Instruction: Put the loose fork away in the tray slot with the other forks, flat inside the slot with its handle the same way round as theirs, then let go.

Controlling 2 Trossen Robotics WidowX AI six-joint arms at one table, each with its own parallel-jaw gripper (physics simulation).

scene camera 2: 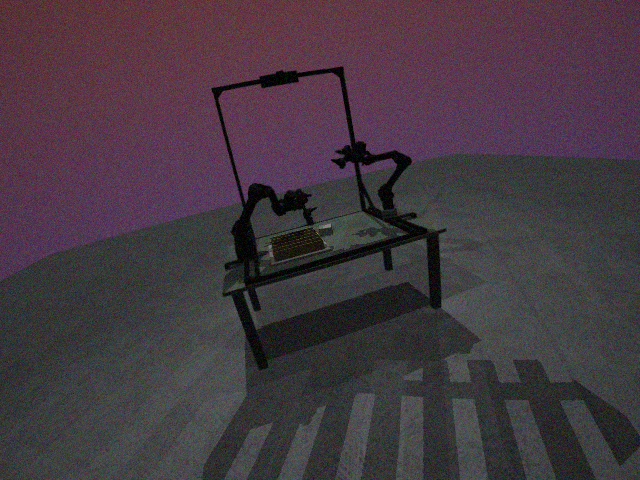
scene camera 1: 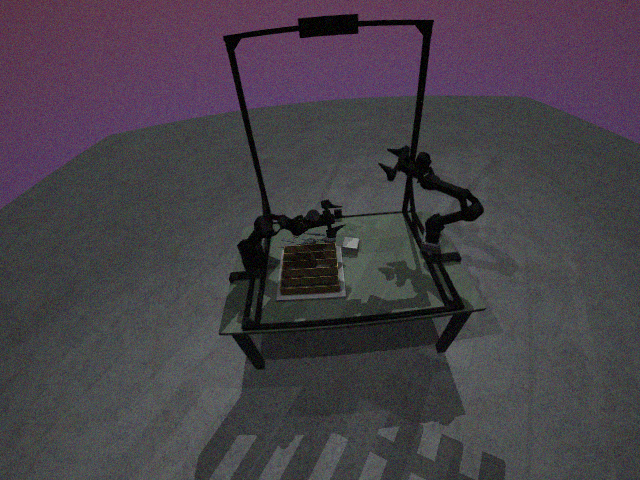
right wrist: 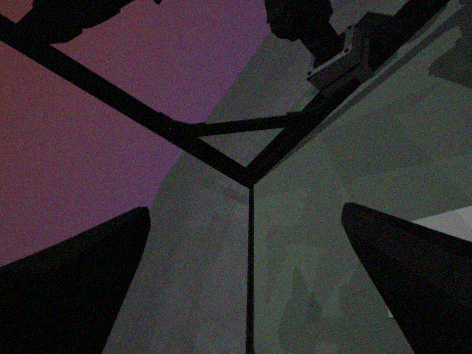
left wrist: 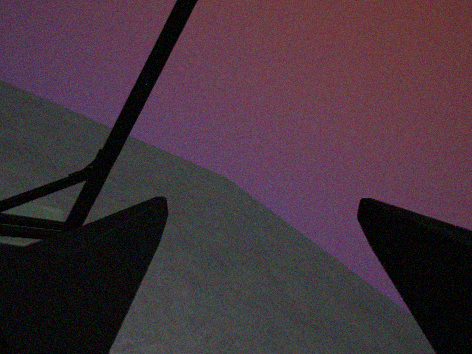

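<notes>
A brown slotted tray (scene camera 1: 310, 296) (scene camera 2: 301, 254) with a pale rim lies on the table, left of its middle in both scene views. The loose fork and the other forks cannot be told apart in the dark pictures. Thin dark streaks (scene camera 1: 297, 241) show behind the tray in scene camera 1; whether they are cutlery or shadows is unclear. My right gripper (scene camera 1: 342, 216) (scene camera 2: 313, 202) (right wrist: 247, 214) is open and empty, above the table beyond the tray's far right corner. My left gripper (scene camera 1: 384, 157) (scene camera 2: 332, 156) (left wrist: 261, 206) is open and empty, high up and far from the tray.
A small white block (scene camera 1: 351, 245) (scene camera 2: 325, 227) stands near the tray's far right corner. A black overhead frame (scene camera 1: 247, 124) (scene camera 2: 229, 144) (left wrist: 134, 107) rises at the table's far side. The left arm's shadow falls across the right part of the table (scene camera 1: 369, 273).
</notes>
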